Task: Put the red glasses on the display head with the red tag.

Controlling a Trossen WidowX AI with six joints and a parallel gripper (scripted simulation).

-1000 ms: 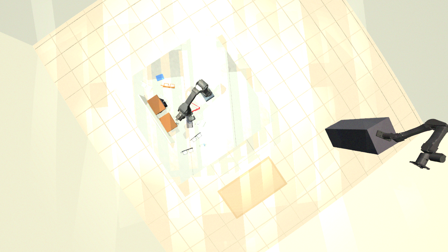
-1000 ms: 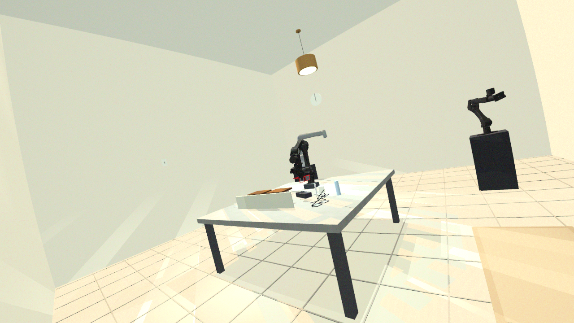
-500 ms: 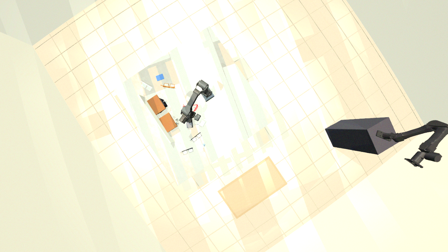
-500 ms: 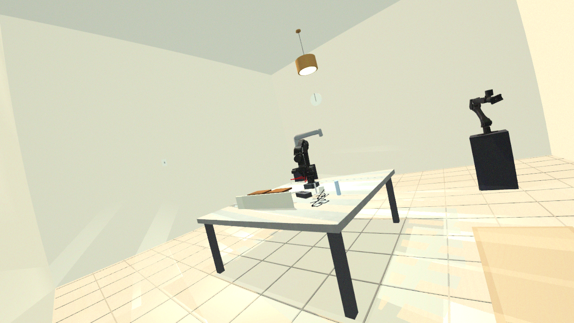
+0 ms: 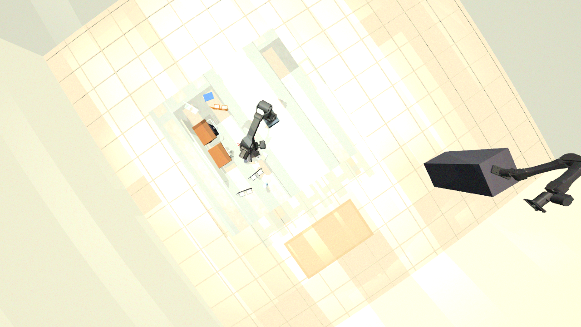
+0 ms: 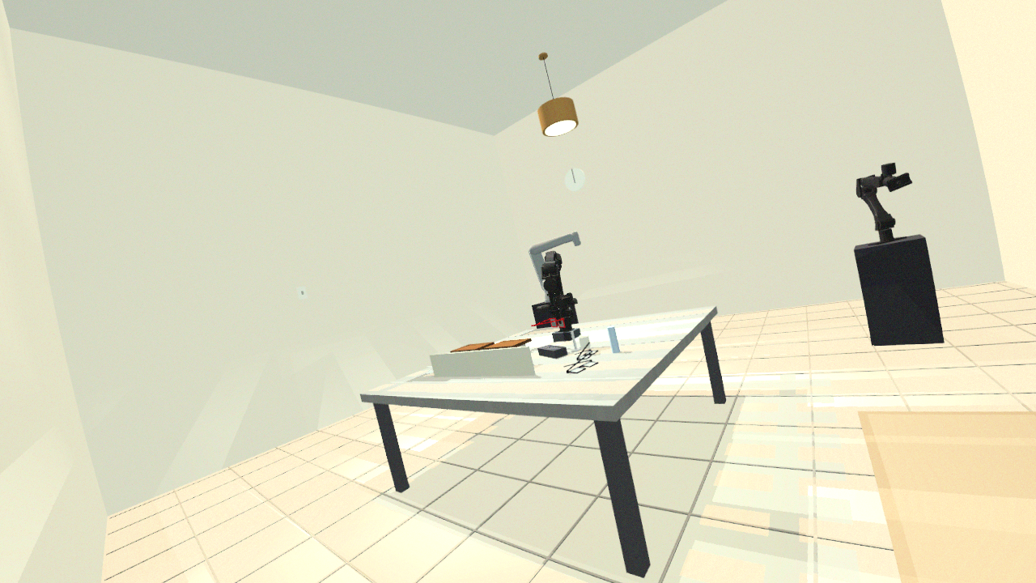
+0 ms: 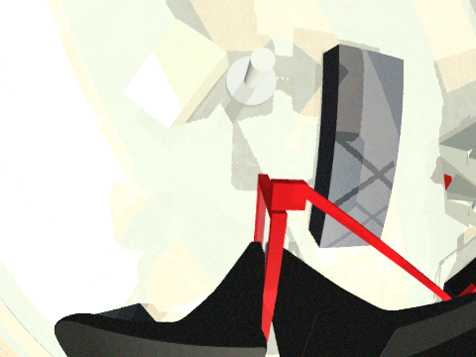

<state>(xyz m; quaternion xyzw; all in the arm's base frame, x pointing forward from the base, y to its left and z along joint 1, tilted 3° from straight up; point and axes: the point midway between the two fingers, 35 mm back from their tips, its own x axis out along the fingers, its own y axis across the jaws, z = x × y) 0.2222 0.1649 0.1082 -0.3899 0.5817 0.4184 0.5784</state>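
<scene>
The pale box is 20 mm behind my gripper tip, 90 mm to the left of it and 90 mm below it. Also, from my gripper tip: long white wall: 390 mm ahead, 160 mm to the right, 60 mm below; then dark box: 100 mm ahead, 100 mm below; then blue square: 180 mm ahead, 580 mm to the right, 120 mm below.
</scene>
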